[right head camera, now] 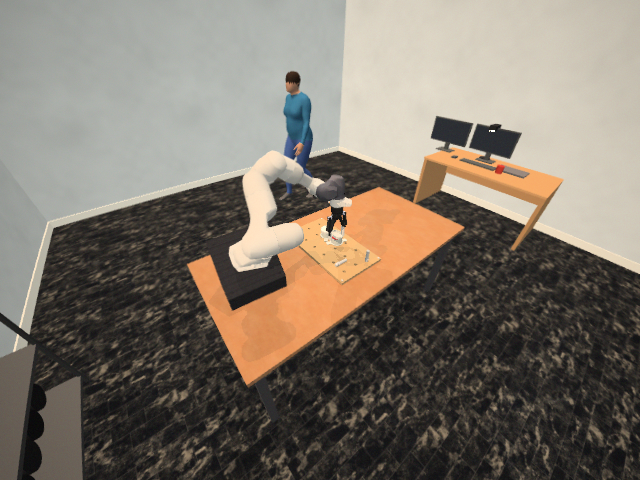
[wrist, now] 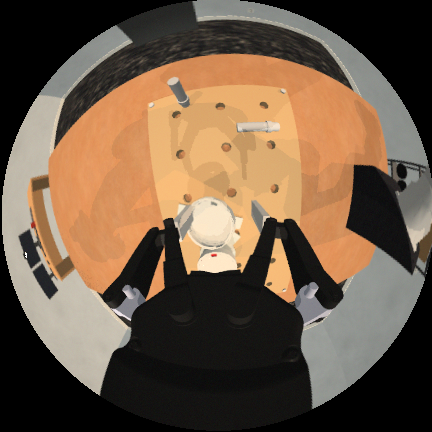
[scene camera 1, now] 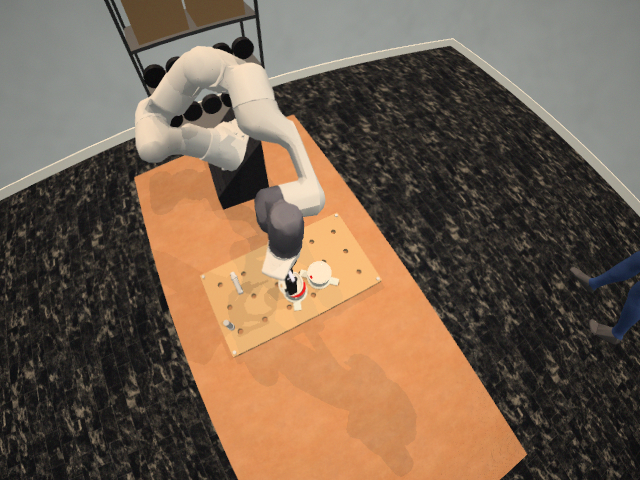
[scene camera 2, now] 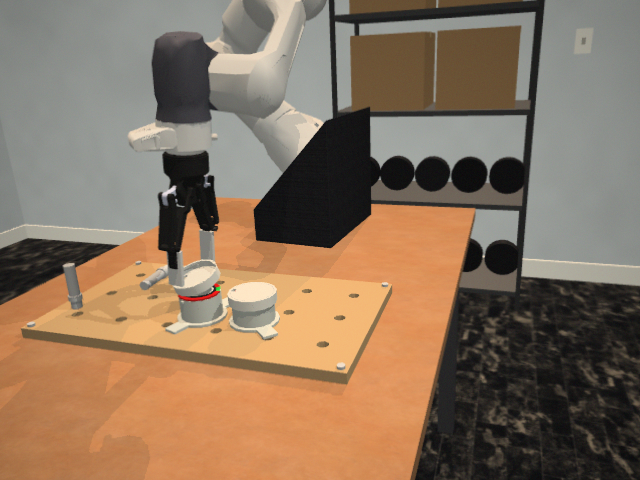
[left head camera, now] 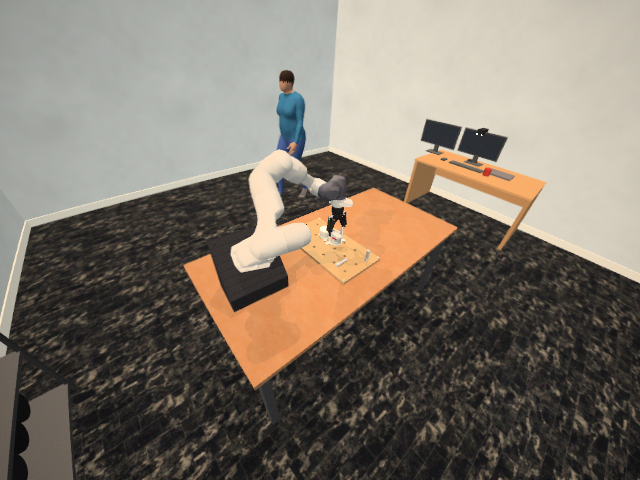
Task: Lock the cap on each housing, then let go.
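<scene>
A white cap (scene camera 2: 199, 276) (wrist: 212, 223) sits tilted on the left housing (scene camera 2: 201, 310), which has a red ring around its upper part and a small green mark at its right side in scene camera 2. A second white cap (scene camera 2: 252, 294) (scene camera 1: 319, 273) (wrist: 216, 261) lies level on the other housing (scene camera 2: 253, 314); it has a small red mark. My gripper (scene camera 2: 191, 260) (wrist: 221, 209) is open around the tilted cap. One finger is at the cap's edge and seems to touch it; the other finger stands apart from it. The cap's underside is mostly hidden.
Both housings stand close together on a wooden board (scene camera 2: 289, 356) (scene camera 1: 356, 289) with holes. A grey pin (scene camera 2: 72, 284) (wrist: 178, 93) stands upright, slightly leaning, and another pin (scene camera 2: 154, 277) (wrist: 257, 127) lies flat. The black robot base (scene camera 2: 310, 206) stands behind the board. A person (left head camera: 291, 113) stands beyond the table.
</scene>
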